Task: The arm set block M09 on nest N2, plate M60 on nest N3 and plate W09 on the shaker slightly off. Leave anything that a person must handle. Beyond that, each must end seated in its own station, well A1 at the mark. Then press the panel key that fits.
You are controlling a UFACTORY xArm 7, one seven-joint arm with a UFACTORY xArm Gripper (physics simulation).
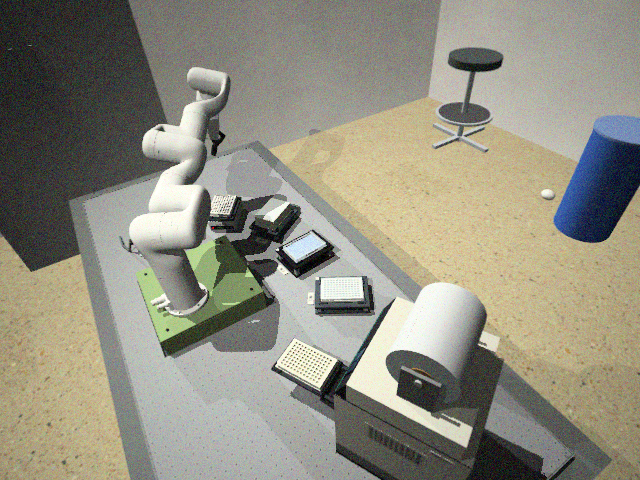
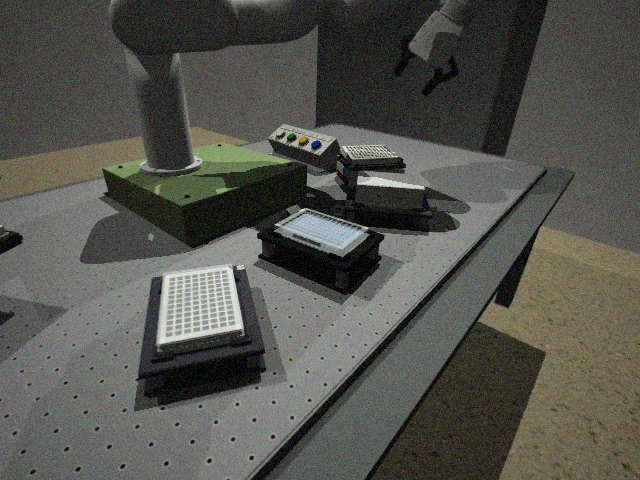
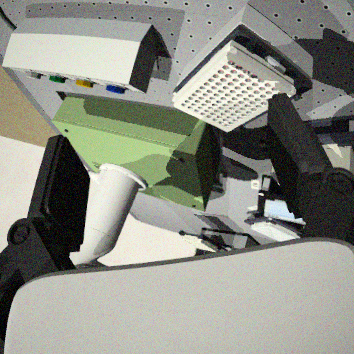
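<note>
My gripper (image 1: 217, 145) (image 2: 412, 82) (image 3: 169, 136) is open and empty, high above the table's far end. A white well plate (image 1: 224, 205) (image 2: 370, 153) (image 3: 227, 90) lies on the shaker (image 1: 228, 224) (image 2: 345, 174). A grey block (image 1: 273, 212) (image 2: 390, 195) sits on the adjacent dark nest (image 2: 392, 221); light falls across its top. A clear, bluish plate (image 1: 306, 245) (image 2: 323, 229) lies on the middle nest (image 1: 298, 268) (image 2: 341, 279), looking slightly askew. A white plate (image 1: 341, 288) (image 2: 200, 304) lies on the nearer nest (image 1: 343, 309) (image 2: 201, 364). Station labels and A1 marks are unreadable.
The key panel (image 2: 305, 147) (image 3: 75, 52) has white, green, yellow and blue keys. The green base block (image 1: 232, 304) (image 2: 242, 206) (image 3: 125, 145) carries the arm. A cream plate (image 1: 308, 364) lies beside a large instrument (image 1: 403, 439) with a white cylinder (image 1: 444, 330) on top.
</note>
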